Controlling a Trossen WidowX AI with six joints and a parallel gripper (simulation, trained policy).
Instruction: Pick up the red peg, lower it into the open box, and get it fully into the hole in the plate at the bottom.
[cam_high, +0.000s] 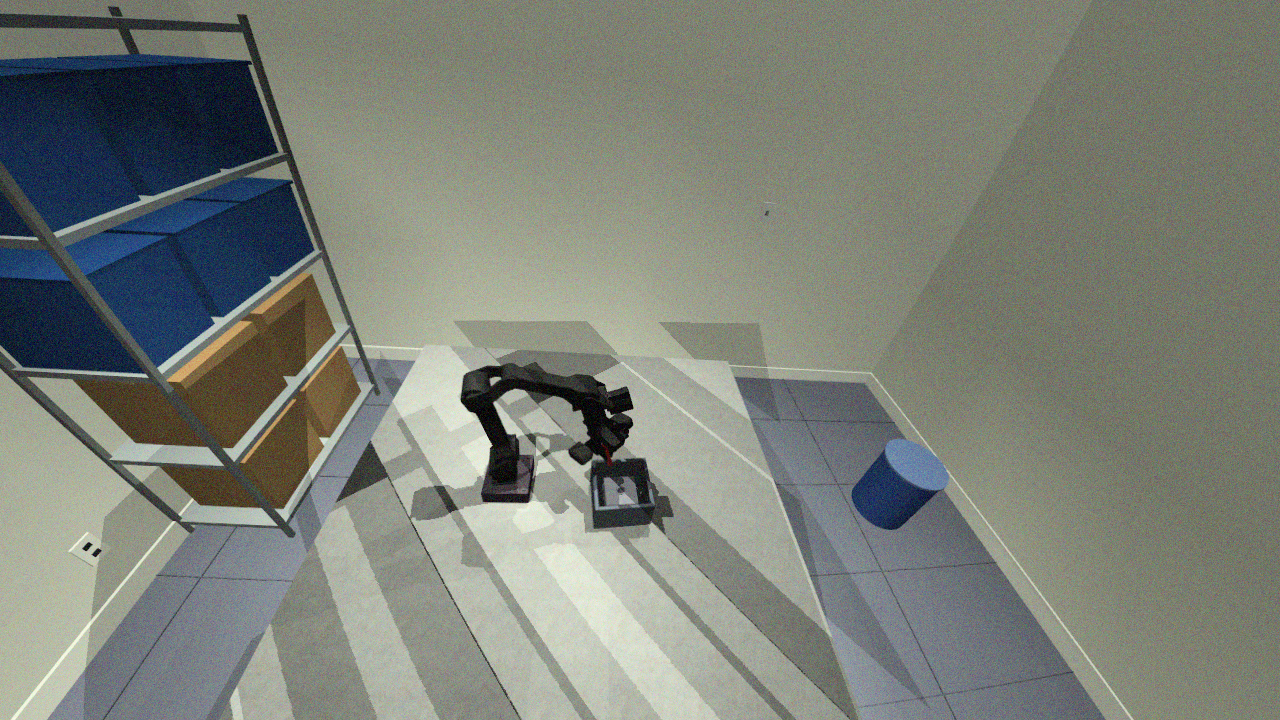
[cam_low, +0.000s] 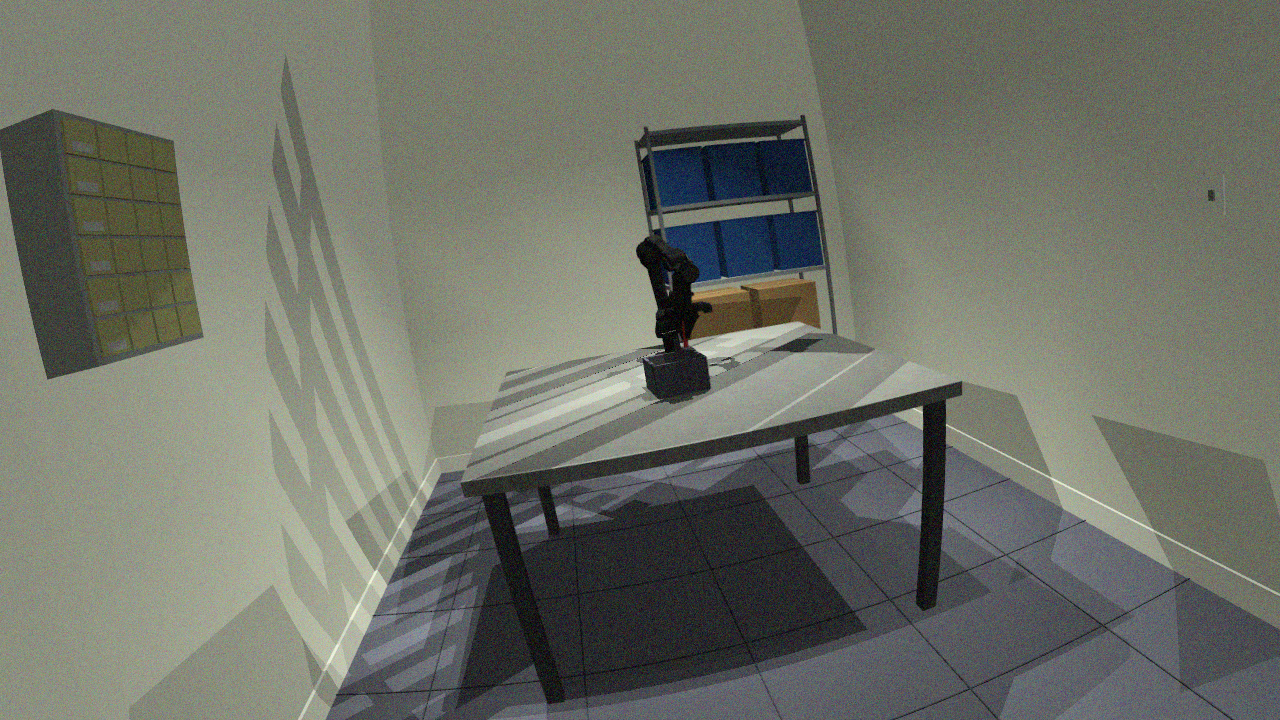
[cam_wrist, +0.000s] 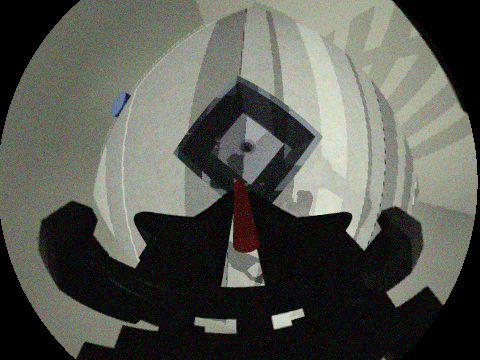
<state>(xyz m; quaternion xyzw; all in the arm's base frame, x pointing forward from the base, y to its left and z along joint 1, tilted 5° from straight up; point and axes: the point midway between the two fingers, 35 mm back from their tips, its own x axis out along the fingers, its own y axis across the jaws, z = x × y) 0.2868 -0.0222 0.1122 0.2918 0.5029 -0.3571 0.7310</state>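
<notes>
Right now my gripper tip is 3 cm short of the pale plate, 5 cm to the left of it and 9 cm above it. Also, from my gripper tip: red peg: 1 cm above; then dark box: 3 cm ahead, 5 cm to the right, 11 cm below.
</notes>
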